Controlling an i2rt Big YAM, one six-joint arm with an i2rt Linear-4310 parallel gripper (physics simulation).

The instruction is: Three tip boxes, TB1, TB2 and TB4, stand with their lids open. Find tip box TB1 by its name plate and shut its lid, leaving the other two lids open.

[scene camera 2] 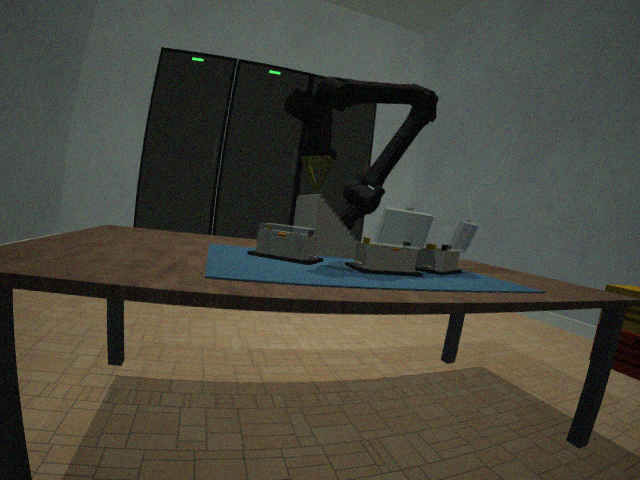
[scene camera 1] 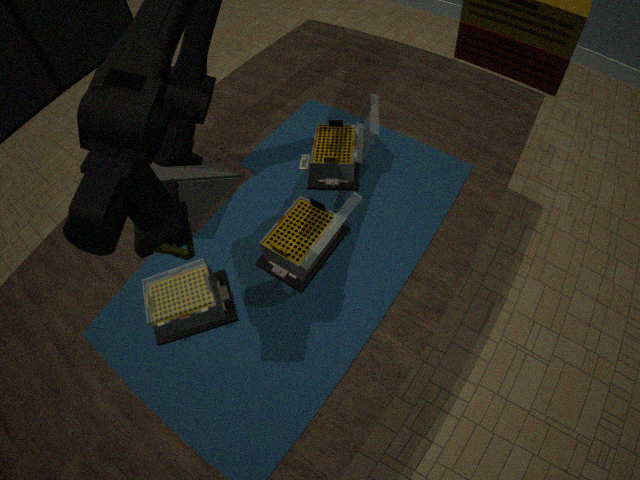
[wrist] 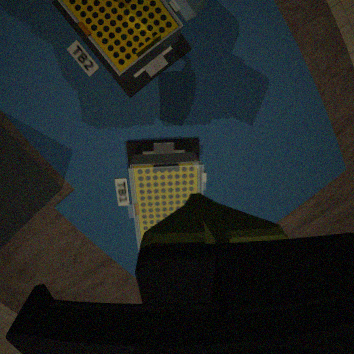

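Pixels of known places: gripper, fingertip midpoint: (scene camera 2: 316, 189) (scene camera 1: 190, 257) (wrist: 195, 201); arm's base at its link origin: (scene camera 2: 334, 226) (scene camera 1: 170, 159).
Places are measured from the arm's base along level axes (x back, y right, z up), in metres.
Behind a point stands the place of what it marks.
Tip box TB1 (scene camera 1: 180, 297) @(x -0.248, y 0.211, z -0.007 m) (scene camera 2: 283, 245) @(x -0.269, y 0.225, z -0.051 m) (wrist: 162, 182) @(x -0.250, y 0.170, z -0.007 m) stands at the near left of the mat; its name plate (wrist: 121, 192) @(x -0.175, y 0.166, z -0.082 m) reads TB1 in the wrist view. Its clear lid lies down over the yellow tip rack, which looks paler through it. TB2 (scene camera 1: 297, 232) @(x -0.330, y -0.001, z -0.027 m) (scene camera 2: 387, 258) (wrist: 117, 30) @(x -0.316, y 0.016, z -0.027 m), in the middle, has its lid (scene camera 1: 336, 223) @(x -0.413, y -0.002, z 0.059 m) (scene camera 2: 405, 227) @(x -0.408, y -0.001, z 0.025 m) raised. The third box (scene camera 1: 334, 147) (scene camera 2: 443, 260) @(x -0.332, y -0.186, z -0.047 m), at the far end, also has its lid (scene camera 1: 374, 113) @(x -0.340, y -0.254, z 0.060 m) (scene camera 2: 463, 236) @(x -0.347, y -0.231, z 0.022 m) raised; its plate is too small to read. My gripper (scene camera 1: 186, 254) @(x -0.278, y 0.166, z 0.086 m) (scene camera 2: 317, 189) @(x -0.278, y 0.166, z 0.086 m) (wrist: 195, 201) @(x -0.278, y 0.166, z 0.086 m) is shut and empty, above box height near TB1, partly covering it in the wrist view.
The boxes stand on a blue mat (scene camera 1: 320, 361) @(x -0.478, y 0.156, z -0.084 m) (scene camera 2: 232, 266) @(x -0.410, y 0.349, z -0.084 m) on a brown wooden table (scene camera 1: 67, 413) @(x -0.158, y 0.516, z -0.087 m) (scene camera 2: 103, 253) @(x -0.380, y 0.596, z -0.087 m). A grey wedge-shaped block (scene camera 1: 201, 193) @(x -0.109, y 0.022, z -0.029 m) (scene camera 2: 323, 227) @(x -0.108, y 0.076, z -0.005 m) stands beside the mat, behind TB1 and TB2 in scene camera 2. Dark cabinets (scene camera 2: 186, 144) stand behind the arm.
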